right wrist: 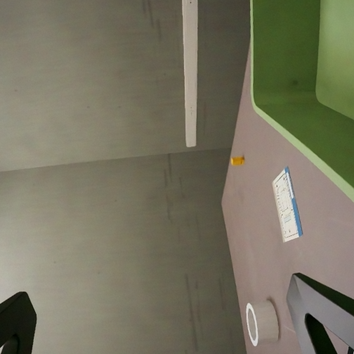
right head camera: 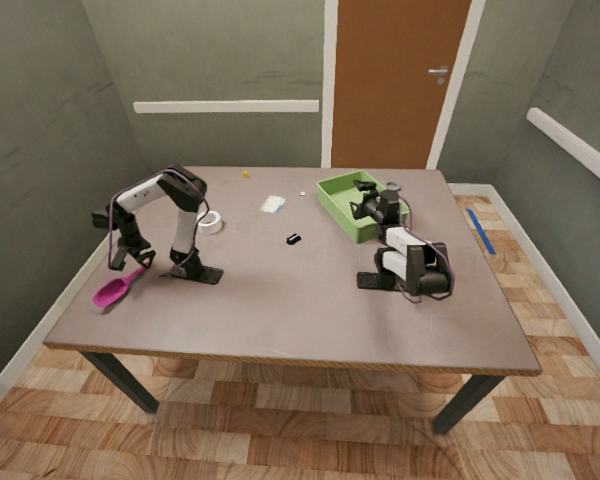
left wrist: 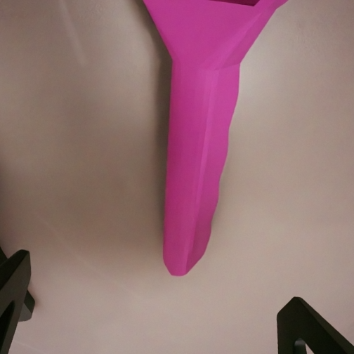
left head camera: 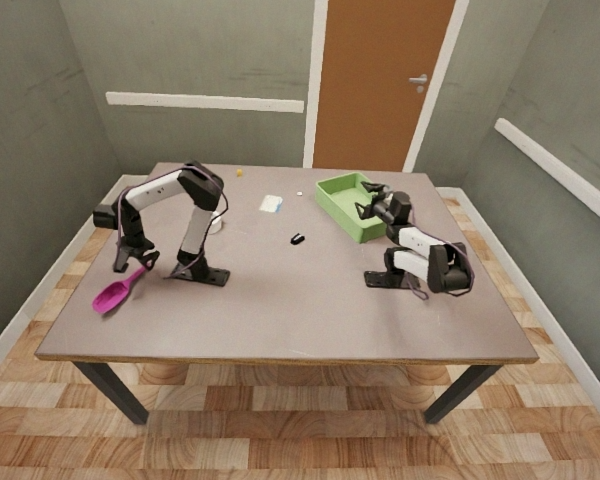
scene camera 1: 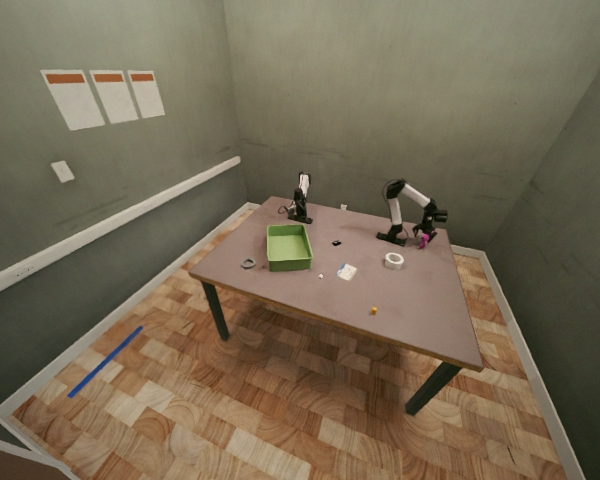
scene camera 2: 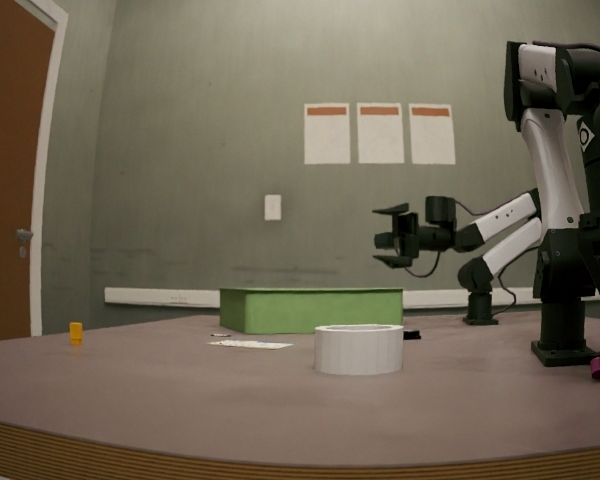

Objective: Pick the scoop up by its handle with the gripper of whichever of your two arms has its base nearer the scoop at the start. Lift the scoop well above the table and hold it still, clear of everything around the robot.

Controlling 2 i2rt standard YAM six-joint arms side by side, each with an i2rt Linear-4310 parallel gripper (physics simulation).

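Seen in the pictures: left gripper, fingertip midpoint: [right head camera: 141, 261] [left head camera: 141, 263] [scene camera 1: 422, 239]; right gripper, fingertip midpoint: [right head camera: 352, 191] [left head camera: 358, 192] [scene camera 1: 304, 215] [scene camera 2: 373, 233]; left arm's base, link origin: [right head camera: 196, 273] [left head camera: 200, 274] [scene camera 1: 390, 239] [scene camera 2: 561, 354]; right arm's base, link origin: [right head camera: 385, 282] [left head camera: 391, 281] [scene camera 2: 479, 322].
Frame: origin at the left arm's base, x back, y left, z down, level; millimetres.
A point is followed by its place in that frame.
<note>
The magenta scoop [left head camera: 112, 296] @(x 159, y 234, z -13 mm) [right head camera: 111, 292] @(x 165, y 237, z -19 mm) [scene camera 1: 424, 241] @(x 68, y 211, z -27 mm) lies on the table beside the left arm's base, and its handle points toward that base. Part of it shows at the right edge in scene camera 2 [scene camera 2: 595, 367] @(x 4, y 207, z -13 mm). My left gripper [left head camera: 136, 265] @(x 37, y 191, z -54 mm) [right head camera: 133, 263] @(x 37, y 191, z -54 mm) [left wrist: 169, 290] is open and points down above the handle's end. In the left wrist view the handle [left wrist: 200, 140] runs down the picture, and its end is between the two fingers' sides, a little above tip level, touching neither. My right gripper [left head camera: 360, 196] @(x -354, y -517, z -207 mm) [right head camera: 354, 195] @(x -354, y -517, z -207 mm) [scene camera 2: 375, 234] @(x -354, y -517, z -207 mm) [right wrist: 160, 300] is open and empty above the green tray.
The green tray [left head camera: 340, 215] @(x -400, y -468, z -50 mm) [scene camera 2: 320, 310] @(x -447, y -431, z -46 mm) stands at the back right in the left head camera. A white tape roll [right head camera: 210, 229] @(x -215, y 43, z -27 mm) [scene camera 1: 394, 265] @(x -305, y 85, z -31 mm) stands behind the left arm's base. A black object [left head camera: 297, 239] @(x -246, y -309, z -14 mm), a card [left head camera: 271, 203] @(x -478, y -146, z -1 mm) and a yellow piece [left head camera: 239, 172] @(x -669, y 68, z -25 mm) lie on the table.
</note>
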